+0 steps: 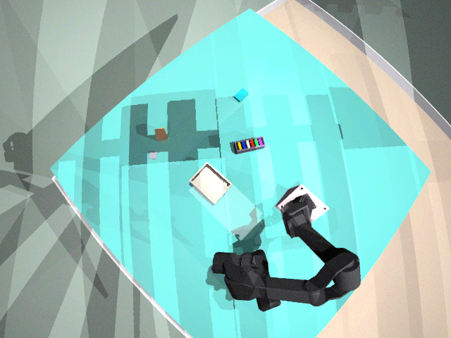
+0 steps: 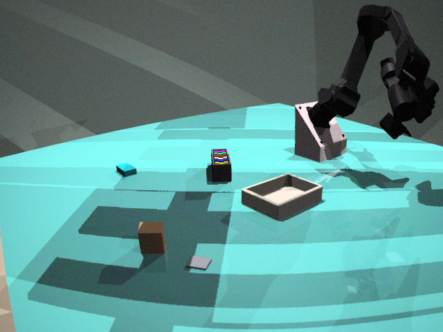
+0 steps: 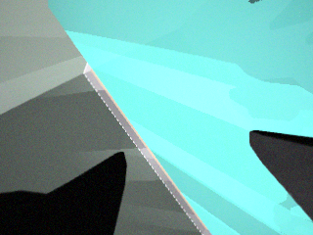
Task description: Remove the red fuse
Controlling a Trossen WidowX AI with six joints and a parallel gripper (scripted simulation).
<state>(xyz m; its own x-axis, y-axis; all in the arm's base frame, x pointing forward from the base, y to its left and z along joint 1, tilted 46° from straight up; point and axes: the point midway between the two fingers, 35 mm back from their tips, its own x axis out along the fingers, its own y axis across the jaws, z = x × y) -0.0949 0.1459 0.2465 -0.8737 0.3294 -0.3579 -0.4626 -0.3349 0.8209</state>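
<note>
The red fuse is 430 mm ahead of my gripper tip, 290 mm to the right of it and 110 mm below it. Round my gripper tip: blue fuse: 440 mm ahead, 260 mm to the right, 110 mm below; beige tray: 410 mm ahead, 130 mm below, 70 mm to the right; yellow fuse: 450 mm ahead, 240 mm to the right, 110 mm below.
</note>
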